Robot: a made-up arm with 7 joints.
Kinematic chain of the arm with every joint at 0, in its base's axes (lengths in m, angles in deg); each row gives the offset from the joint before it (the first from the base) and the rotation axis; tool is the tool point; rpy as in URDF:
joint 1: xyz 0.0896 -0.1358 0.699 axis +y
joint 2: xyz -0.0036 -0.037 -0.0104 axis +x
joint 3: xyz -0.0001 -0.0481 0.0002 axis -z
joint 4: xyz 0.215 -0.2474 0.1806 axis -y
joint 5: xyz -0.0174 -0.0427 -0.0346 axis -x
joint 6: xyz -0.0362 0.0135 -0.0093 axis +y
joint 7: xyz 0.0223 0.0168 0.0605 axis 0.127 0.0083 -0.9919
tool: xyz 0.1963 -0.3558 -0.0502 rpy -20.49 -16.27 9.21
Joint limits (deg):
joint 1: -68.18..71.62
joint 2: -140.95..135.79
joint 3: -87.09..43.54
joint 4: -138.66..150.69
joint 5: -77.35..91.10
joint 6: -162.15..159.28
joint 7: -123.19..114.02
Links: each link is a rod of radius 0.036 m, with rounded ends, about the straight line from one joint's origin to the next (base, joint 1, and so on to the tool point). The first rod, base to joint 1, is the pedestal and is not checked.
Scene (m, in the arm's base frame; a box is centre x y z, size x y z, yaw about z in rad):
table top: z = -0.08
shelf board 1: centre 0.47 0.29 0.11 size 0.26 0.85 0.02 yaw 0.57
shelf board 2: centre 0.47 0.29 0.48 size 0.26 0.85 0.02 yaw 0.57
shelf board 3: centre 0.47 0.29 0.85 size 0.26 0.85 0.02 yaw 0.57
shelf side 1: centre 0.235 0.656 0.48 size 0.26 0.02 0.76 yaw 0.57
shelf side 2: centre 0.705 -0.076 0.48 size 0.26 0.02 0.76 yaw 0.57
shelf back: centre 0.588 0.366 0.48 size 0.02 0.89 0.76 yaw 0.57
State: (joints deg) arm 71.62 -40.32 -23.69 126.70 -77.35 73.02 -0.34
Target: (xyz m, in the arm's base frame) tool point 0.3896 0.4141 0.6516
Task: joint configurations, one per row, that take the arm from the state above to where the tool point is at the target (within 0.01 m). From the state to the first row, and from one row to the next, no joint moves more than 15 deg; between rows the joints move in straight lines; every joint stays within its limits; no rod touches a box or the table.
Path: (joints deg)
1: 71.62 -37.93 -18.06 119.29 -77.35 79.98 -12.03
2: 71.62 -35.55 -12.44 111.88 -77.35 86.94 -23.71
3: 71.62 -33.16 -6.81 104.47 -77.35 93.91 -35.40
4: 65.20 -35.50 -19.81 110.98 -77.35 92.16 -39.43
5: 58.78 -37.84 -32.81 117.49 -77.35 90.42 -43.46
6: 52.37 -40.17 -45.81 124.01 -77.35 88.67 -47.48
7: 45.95 -42.51 -58.80 130.52 -77.35 86.93 -51.51
8: 45.56 -40.85 -63.05 132.20 -76.09 83.77 -40.22
9: 45.17 -39.19 -67.30 133.89 -74.83 80.60 -28.93
10: 44.79 -37.52 -71.55 135.57 -73.58 77.44 -17.64
11: 44.40 -35.86 -75.79 137.26 -72.32 74.28 -6.35

